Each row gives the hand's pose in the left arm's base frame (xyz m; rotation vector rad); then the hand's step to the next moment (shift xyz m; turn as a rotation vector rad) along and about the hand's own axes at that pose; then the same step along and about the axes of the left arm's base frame.
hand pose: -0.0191 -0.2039 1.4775 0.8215 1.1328 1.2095
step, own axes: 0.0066 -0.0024 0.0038 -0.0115 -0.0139 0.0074
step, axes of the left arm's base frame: 0.0042 0.0063 -0.0027 0.0113 -0.0134 -0.0085
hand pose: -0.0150 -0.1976 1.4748 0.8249 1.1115 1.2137
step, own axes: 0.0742 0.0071 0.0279 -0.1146 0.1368 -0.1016
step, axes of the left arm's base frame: 0.0237 0.0760 -0.0008 -0.1357 -0.0928 0.1230
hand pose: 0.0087 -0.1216 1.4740 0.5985 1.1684 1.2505
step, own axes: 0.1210 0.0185 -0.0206 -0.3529 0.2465 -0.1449
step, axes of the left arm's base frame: -0.0389 0.1133 -0.0326 -0.1946 -0.2950 0.2853
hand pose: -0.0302 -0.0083 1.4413 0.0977 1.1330 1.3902
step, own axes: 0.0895 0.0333 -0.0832 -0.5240 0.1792 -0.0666
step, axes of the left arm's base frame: -0.0988 0.0348 -0.0712 -0.0569 -0.4064 0.3778
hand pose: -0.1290 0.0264 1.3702 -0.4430 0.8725 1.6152
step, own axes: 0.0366 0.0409 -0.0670 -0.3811 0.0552 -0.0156
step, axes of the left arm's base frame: -0.0596 -0.0265 -0.0570 0.0361 -0.2688 0.2738
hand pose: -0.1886 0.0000 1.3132 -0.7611 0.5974 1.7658
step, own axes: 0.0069 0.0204 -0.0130 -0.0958 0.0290 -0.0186
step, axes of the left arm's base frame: -0.0183 -0.0111 -0.0132 -0.0023 -0.0826 0.0595
